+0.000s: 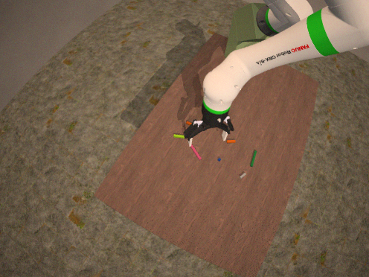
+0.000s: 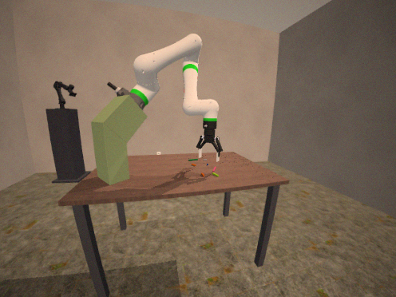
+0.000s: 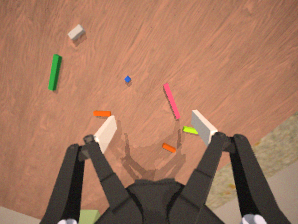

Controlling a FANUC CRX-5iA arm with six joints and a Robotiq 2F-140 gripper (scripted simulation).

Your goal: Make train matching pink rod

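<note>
My hand is 2 cm short of the blue rod, 8 cm to the right of it and 8 cm above it. Round my hand: lime rod: 1 cm ahead, 12 cm to the right, 8 cm below; then pink rod: 4 cm ahead, 3 cm to the right, 8 cm below; then grey rod: 3 cm ahead, 21 cm to the left, 8 cm below.
</note>
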